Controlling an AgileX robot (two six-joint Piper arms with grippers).
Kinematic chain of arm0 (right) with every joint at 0, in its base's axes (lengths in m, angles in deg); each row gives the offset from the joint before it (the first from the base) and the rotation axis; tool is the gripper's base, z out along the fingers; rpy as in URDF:
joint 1: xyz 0 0 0.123 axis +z
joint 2: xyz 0 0 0 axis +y
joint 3: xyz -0.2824 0 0.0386 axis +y
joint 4: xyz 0.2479 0 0.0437 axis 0.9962 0 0.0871
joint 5: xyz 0 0 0 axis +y
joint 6: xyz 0.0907 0 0.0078 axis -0.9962 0 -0.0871
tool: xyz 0 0 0 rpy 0 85 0
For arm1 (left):
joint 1: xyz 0 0 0.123 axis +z
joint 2: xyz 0 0 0 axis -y
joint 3: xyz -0.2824 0 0.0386 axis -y
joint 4: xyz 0.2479 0 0.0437 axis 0.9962 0 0.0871
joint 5: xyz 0 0 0 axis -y
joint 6: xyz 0.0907 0 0.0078 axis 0.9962 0 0.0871
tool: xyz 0 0 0 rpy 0 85 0
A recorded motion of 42 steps. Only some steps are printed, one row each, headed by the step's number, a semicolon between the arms.
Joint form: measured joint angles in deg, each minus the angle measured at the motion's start. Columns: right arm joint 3, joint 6, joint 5, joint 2, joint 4, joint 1; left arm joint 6, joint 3, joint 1, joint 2, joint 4, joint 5.
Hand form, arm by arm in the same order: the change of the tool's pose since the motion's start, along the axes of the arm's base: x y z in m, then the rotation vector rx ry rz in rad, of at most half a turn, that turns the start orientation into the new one. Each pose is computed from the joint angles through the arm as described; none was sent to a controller.
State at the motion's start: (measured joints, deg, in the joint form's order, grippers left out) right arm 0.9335 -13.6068 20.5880 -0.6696 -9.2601 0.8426; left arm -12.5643 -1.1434 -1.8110 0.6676 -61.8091 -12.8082
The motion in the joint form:
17: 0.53 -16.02 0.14 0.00 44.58 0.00; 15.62 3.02 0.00 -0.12 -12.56 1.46
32: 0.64 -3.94 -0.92 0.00 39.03 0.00; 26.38 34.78 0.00 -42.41 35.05 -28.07
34: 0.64 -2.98 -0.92 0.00 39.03 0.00; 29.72 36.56 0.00 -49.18 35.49 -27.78
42: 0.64 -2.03 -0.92 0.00 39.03 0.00; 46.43 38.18 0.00 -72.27 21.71 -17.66
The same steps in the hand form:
17: -0.0007 0.0239 0.0022 1.0431 0.0494 -0.0185; -0.0024 0.0006 0.0224 0.0434 -0.1142 0.0071
32: 0.0000 0.0204 0.0013 0.7455 0.0098 0.0307; 0.0774 -0.0114 0.0938 1.0308 0.2915 -0.4935
34: 0.0000 0.0204 0.0013 0.7294 0.0085 0.0353; 0.0991 -0.0115 0.0868 1.0724 0.3438 -0.5553
42: 0.0000 0.0204 0.0013 0.7135 0.0073 0.0398; 0.1720 -0.0174 0.0316 1.0347 0.4367 -0.6696

